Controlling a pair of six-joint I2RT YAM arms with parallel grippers.
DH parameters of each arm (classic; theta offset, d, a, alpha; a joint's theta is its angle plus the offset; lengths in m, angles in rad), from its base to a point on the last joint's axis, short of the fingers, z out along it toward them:
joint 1: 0 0.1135 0.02 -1.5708
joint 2: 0 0 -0.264 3.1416
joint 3: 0.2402 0 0.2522 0
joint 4: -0.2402 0 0.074 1.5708
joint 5: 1.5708 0 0 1.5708
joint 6: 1.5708 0.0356 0 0
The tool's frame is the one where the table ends.
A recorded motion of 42 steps. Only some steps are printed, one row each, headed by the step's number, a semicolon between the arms.
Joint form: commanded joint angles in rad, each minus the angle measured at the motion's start. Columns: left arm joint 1, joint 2, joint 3, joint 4, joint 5, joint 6; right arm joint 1, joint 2, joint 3, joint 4, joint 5, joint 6.
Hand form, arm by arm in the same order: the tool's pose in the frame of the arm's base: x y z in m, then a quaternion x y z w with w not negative. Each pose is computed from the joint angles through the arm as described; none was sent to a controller.
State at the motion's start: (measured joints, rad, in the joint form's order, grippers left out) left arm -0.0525 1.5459 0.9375 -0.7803 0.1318 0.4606; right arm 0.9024 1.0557 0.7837 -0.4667 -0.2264 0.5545
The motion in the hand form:
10: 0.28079 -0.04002 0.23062 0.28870 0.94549 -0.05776 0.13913; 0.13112 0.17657 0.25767 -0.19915 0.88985 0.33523 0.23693
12: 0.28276 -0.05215 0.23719 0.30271 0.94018 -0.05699 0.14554; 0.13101 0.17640 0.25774 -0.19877 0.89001 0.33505 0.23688
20: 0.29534 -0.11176 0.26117 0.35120 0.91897 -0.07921 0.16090; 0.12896 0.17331 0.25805 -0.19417 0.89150 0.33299 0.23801
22: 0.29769 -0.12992 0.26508 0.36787 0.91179 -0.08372 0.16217; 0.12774 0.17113 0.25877 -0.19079 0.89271 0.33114 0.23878
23: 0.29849 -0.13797 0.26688 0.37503 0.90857 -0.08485 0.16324; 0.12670 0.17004 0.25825 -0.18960 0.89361 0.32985 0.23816
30: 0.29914 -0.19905 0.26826 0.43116 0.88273 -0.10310 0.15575; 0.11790 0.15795 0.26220 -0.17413 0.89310 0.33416 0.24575
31: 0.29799 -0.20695 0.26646 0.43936 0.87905 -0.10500 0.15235; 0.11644 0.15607 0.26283 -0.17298 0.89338 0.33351 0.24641
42: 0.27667 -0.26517 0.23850 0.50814 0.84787 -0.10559 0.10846; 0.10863 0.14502 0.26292 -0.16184 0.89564 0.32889 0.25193
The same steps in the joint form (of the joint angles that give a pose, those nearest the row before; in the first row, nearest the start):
10: -0.0689 -0.0245 0.1804 -0.1298 0.0292 -0.0102; -0.0035 -0.0096 -0.0198 0.0048 0.0204 -0.0053
12: -0.1108 -0.0201 0.2091 -0.1369 0.0226 -0.0223; -0.0035 -0.0104 -0.0198 0.0037 0.0209 -0.0047
20: -0.2909 0.0598 0.3777 -0.1770 0.0316 -0.1006; -0.0037 -0.0270 -0.0259 -0.0076 0.0288 0.0021
22: -0.3413 0.0903 0.4242 -0.1852 0.0302 -0.1146; -0.0046 -0.0379 -0.0275 -0.0183 0.0344 0.0063
23: -0.3633 0.1036 0.4451 -0.1883 0.0278 -0.1205; -0.0035 -0.0438 -0.0313 -0.0231 0.0373 0.0088
30: -0.5182 0.2187 0.5814 -0.2063 0.0346 -0.1511; -0.0040 -0.1190 -0.0529 -0.0561 0.0528 0.0367
31: -0.5382 0.2340 0.5934 -0.2076 0.0357 -0.1526; -0.0036 -0.1299 -0.0545 -0.0653 0.0557 0.0383
42: -0.6968 0.3478 0.6372 -0.2122 0.0285 -0.1511; -0.0035 -0.1936 -0.0764 -0.1046 0.0782 0.0535

